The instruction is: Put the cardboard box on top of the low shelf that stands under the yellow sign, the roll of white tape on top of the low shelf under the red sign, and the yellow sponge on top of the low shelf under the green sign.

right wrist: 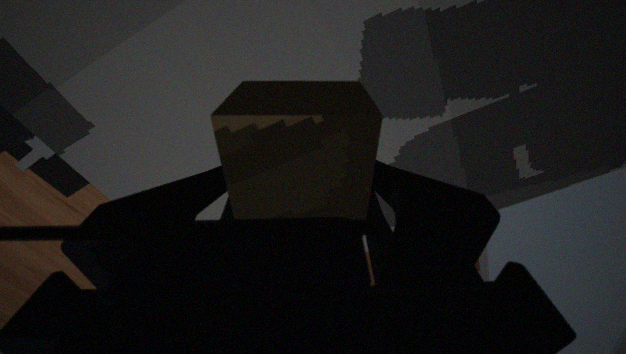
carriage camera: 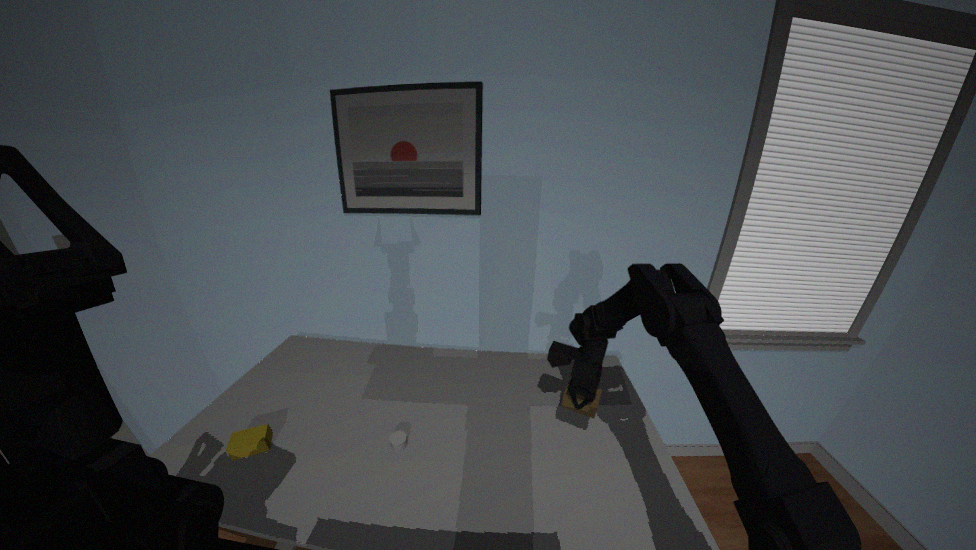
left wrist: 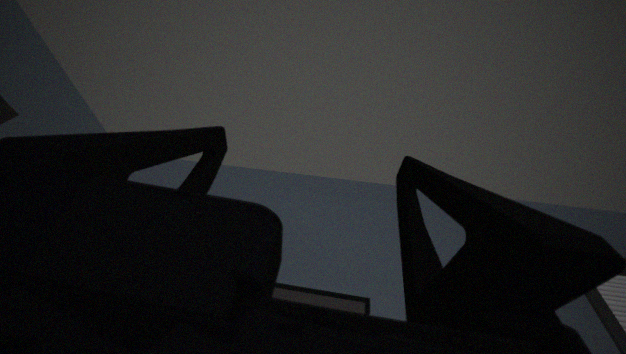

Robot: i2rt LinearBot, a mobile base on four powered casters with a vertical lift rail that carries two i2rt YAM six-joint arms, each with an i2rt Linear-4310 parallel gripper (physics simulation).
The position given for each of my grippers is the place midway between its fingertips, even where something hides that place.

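Observation:
A yellow sponge [carriage camera: 244, 443] is part of what I see, though it is out of frame in the right wrist view and out of frame in the left wrist view as well. I also see a cardboard box [right wrist: 288, 149], along with a framed picture [carriage camera: 410, 148] and a window with blinds [carriage camera: 855, 117]. As for my own grippers, there is my left gripper [left wrist: 312, 151], and there is my right gripper [carriage camera: 579, 400], which I find again in the right wrist view [right wrist: 302, 165].

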